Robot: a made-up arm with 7 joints.
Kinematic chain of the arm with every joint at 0, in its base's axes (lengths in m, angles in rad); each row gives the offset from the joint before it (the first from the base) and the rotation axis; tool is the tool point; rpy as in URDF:
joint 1: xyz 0 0 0.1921 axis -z
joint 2: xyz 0 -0.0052 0.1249 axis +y
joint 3: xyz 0 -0.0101 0.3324 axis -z
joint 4: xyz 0 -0.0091 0.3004 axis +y
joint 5: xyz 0 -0.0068 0.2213 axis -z
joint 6: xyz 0 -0.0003 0.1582 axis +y
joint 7: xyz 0 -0.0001 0.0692 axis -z
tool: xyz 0 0 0 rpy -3.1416 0 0
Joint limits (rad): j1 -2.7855..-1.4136 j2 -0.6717..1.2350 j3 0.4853..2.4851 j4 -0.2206..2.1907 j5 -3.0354..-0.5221 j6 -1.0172..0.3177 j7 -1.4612..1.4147
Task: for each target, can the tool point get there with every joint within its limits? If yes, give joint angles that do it. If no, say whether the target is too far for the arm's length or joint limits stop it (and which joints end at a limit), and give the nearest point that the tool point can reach.
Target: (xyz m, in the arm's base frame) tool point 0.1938 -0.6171 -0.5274
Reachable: no: joint limits stop it (at a limit: joint 2, joint 3, joint 4) | nearest point 0.1512 -0.4814 0.4130 | short by 0.951 m
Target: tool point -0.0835 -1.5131 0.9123
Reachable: no: too far | nearest point 0.0330 -0.8191 0.8959 | short by 0.704 m
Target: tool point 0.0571 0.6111 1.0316
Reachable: yes | joints -2.1642 0.7287 1.8544 1.0712 -2.1273 0.0585 0.8206
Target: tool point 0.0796 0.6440 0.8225
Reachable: yes | joints -2.1398 0.5650 1.0722 1.4950 -0.9493 -0.8335 -1.1212
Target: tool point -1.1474 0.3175 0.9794
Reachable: no: too far | nearest point -0.9003 0.2745 0.8417 | short by 0.286 m
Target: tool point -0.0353 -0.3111 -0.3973
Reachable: no: joint limits stop it (at a limit: joint 1, joint 2, joint 3, joint 4) | nearest point 0.1059 -0.4672 0.4145 | short by 0.839 m
